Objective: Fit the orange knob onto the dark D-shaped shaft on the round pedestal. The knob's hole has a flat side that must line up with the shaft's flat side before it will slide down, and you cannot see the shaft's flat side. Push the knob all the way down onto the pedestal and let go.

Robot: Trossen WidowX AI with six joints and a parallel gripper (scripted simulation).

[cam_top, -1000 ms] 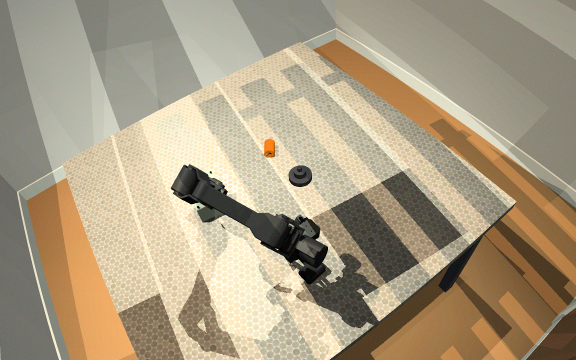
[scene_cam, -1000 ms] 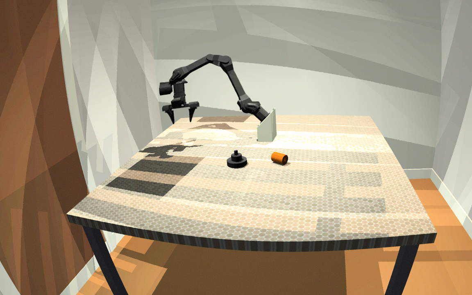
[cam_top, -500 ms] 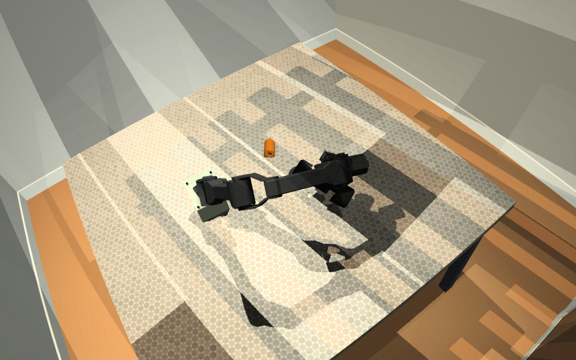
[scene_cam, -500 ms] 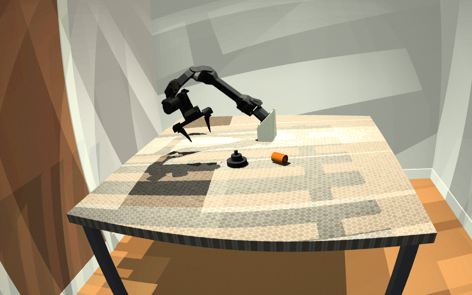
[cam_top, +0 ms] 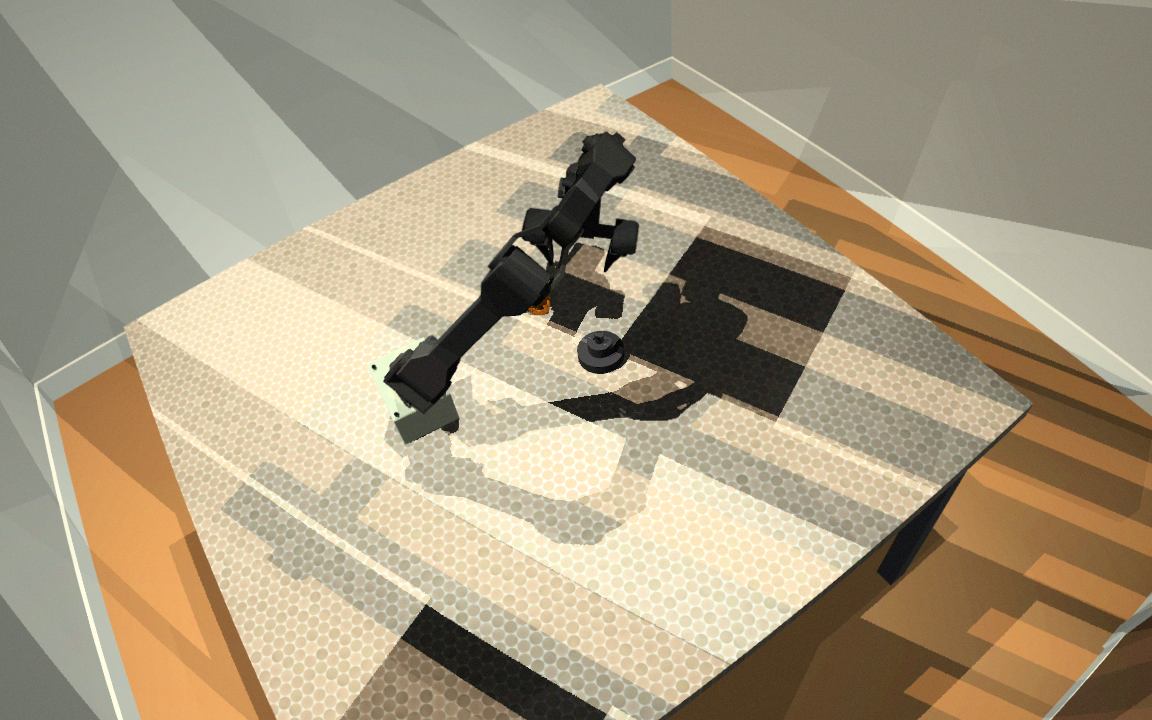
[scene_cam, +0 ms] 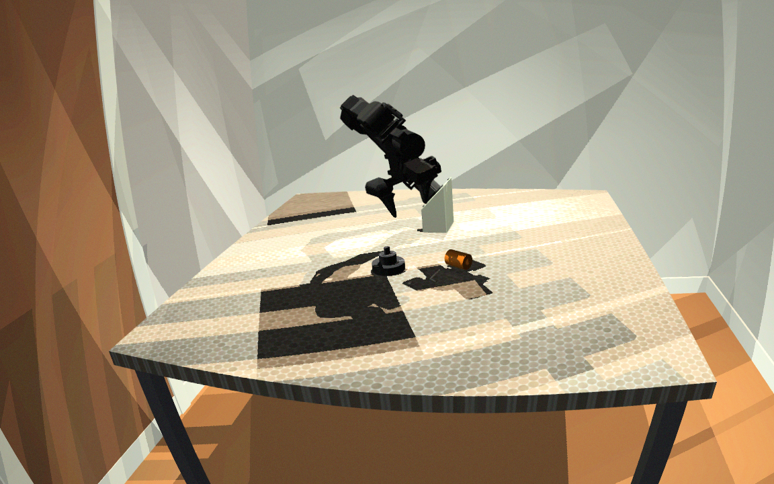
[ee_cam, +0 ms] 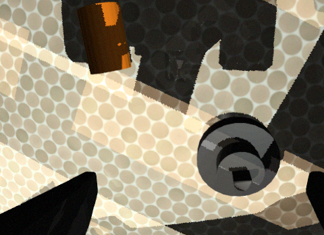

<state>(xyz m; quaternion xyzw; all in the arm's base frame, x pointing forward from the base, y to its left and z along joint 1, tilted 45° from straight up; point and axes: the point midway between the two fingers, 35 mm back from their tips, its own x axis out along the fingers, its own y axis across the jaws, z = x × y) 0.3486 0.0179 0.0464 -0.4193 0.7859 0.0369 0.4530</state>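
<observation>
My gripper tip is 3 cm past the orange knob, 11 cm to the right of it and 14 cm above it. Also, from my gripper tip: dark round pedestal 2 cm behind, 7 cm to the right, 13 cm below.
</observation>
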